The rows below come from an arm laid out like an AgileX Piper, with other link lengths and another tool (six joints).
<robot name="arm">
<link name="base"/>
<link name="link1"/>
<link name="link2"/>
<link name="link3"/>
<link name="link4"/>
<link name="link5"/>
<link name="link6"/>
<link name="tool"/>
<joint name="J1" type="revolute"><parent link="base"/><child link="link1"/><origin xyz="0.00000 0.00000 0.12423"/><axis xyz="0 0 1"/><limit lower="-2.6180" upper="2.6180"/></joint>
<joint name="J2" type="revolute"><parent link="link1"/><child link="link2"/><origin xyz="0.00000 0.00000 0.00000" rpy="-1.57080 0.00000 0.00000"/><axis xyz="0 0 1"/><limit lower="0.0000" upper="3.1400"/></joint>
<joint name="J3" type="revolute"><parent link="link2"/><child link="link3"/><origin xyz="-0.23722 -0.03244 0.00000"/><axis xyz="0 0 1"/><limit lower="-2.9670" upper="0.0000"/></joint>
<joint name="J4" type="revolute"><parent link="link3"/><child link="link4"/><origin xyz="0.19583 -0.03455 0.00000" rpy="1.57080 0.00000 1.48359"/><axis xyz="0 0 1"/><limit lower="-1.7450" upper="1.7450"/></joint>
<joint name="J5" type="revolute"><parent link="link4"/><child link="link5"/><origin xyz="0.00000 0.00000 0.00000" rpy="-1.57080 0.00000 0.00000"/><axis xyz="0 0 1"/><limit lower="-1.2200" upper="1.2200"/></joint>
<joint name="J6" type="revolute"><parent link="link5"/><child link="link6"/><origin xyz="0.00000 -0.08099 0.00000" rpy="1.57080 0.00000 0.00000"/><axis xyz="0 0 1"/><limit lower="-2.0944" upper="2.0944"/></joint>
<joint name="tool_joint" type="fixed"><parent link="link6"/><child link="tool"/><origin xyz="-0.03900 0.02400 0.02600" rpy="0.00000 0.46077 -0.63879"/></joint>
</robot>
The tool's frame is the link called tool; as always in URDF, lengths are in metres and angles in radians.
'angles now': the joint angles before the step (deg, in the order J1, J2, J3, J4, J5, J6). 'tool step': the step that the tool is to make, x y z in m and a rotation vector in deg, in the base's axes. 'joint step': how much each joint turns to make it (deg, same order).
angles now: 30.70, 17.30, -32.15, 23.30, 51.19, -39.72
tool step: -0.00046, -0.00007, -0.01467, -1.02, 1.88, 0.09
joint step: 0.00, -1.32, 3.33, 0.11, 0.14, 0.00
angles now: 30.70, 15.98, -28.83, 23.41, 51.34, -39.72
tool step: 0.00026, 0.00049, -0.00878, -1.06, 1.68, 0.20
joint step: 0.00, -0.20, 1.71, 0.01, 0.53, 0.00
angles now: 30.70, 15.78, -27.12, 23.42, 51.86, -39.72
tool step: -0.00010, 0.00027, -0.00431, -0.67, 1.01, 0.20
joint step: -0.01, 0.00, 0.73, 0.00, 0.53, -0.01
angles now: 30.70, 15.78, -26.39, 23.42, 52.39, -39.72
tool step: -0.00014, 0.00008, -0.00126, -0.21, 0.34, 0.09
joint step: -0.01, 0.00, 0.20, 0.03, 0.23, -0.01
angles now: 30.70, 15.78, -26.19, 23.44, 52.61, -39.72
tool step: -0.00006, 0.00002, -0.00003, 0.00, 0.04, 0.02
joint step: -0.01, 0.00, 0.00, 0.03, 0.04, -0.01
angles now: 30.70, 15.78, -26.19, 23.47, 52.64, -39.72
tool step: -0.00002, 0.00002, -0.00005, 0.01, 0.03, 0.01
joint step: 0.00, 0.00, 0.01, 0.03, 0.01, 0.00
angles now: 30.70, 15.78, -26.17, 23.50, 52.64, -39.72
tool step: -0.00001, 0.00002, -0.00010, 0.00, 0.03, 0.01
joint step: 0.00, 0.00, 0.02, 0.02, 0.00, 0.00
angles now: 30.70, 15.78, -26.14, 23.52, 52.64, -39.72
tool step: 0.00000, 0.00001, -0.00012, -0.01, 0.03, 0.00
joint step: -0.01, 0.00, 0.02, 0.01, 0.01, 0.00
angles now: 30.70, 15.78, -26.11, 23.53, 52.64, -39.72
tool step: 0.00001, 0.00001, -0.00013, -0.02, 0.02, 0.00
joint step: -0.01, 0.00, 0.02, 0.01, 0.01, -0.01
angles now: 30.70, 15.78, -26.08, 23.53, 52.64, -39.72
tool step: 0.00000, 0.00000, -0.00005, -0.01, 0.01, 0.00
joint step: 0.00, 0.00, 0.01, 0.00, 0.01, 0.00
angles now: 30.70, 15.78, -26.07, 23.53, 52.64, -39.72
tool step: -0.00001, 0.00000, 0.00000, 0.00, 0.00, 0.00
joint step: -0.01, 0.00, 0.00, 0.01, 0.01, -0.01
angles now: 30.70, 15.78, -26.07, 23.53, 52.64, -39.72
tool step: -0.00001, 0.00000, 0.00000, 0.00, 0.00, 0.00
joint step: -0.01, 0.00, 0.00, 0.01, 0.01, -0.01
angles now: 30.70, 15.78, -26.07, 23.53, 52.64, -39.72
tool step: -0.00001, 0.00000, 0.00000, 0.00, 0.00, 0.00
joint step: -0.01, 0.00, 0.00, 0.01, 0.01, -0.01
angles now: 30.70, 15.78, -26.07, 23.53, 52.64, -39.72
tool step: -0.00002, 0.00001, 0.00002, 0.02, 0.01, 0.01
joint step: 0.01, 0.00, 0.00, 0.01, -0.01, 0.01
